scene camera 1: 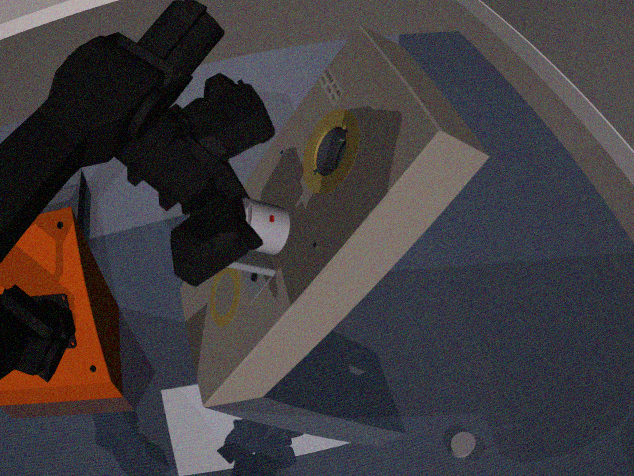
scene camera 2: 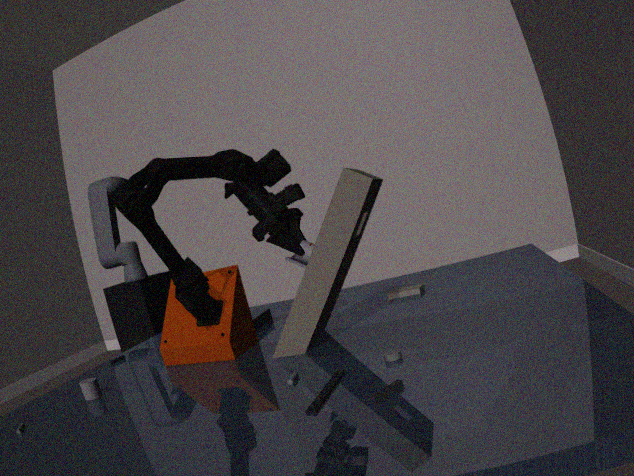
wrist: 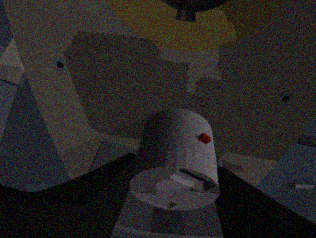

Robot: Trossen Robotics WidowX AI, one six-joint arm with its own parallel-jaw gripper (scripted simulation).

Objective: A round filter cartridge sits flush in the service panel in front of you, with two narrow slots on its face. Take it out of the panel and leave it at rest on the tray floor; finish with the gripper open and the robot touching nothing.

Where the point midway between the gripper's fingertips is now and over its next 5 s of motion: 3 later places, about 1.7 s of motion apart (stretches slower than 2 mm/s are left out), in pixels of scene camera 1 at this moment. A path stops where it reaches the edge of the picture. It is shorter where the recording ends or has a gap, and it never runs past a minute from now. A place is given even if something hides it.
My gripper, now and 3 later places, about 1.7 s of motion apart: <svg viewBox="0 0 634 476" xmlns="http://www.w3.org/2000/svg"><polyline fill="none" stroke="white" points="253,225 201,104 47,129 28,182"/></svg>
